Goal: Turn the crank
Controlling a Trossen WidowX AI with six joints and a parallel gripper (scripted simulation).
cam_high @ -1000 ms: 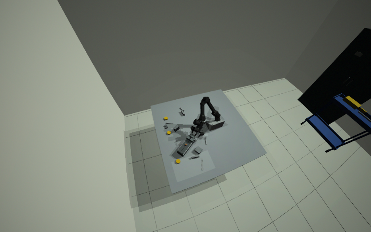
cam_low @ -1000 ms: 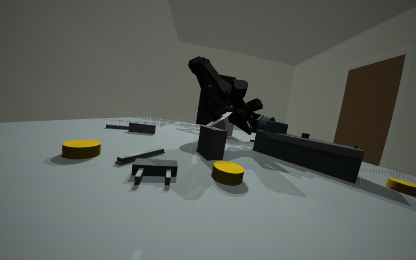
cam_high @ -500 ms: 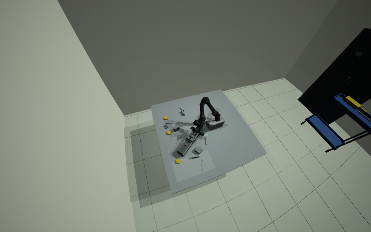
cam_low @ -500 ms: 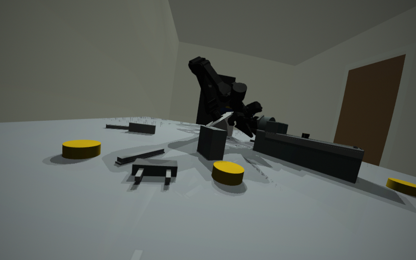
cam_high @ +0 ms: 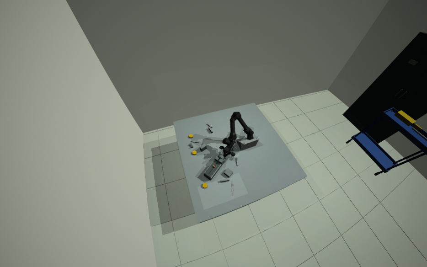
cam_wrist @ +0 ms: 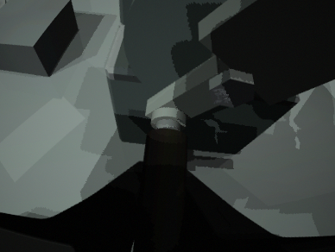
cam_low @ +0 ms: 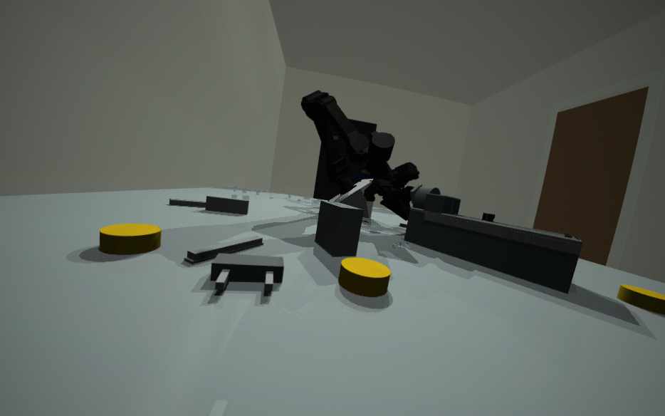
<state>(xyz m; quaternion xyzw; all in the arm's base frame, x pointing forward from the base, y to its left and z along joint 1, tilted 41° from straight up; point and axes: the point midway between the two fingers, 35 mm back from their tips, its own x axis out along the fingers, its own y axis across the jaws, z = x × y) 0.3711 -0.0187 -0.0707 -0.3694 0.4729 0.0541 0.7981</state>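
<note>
My gripper tip is 160 mm short of the red pointer, 60 mm to the right of it and 40 mm below it. From my gripper tip the other things lie so: bracket (270 mm ahead, 340 mm to the right, 30 mm below); dark crank handle (20 mm behind, 10 mm to the right, 20 mm above).
</note>
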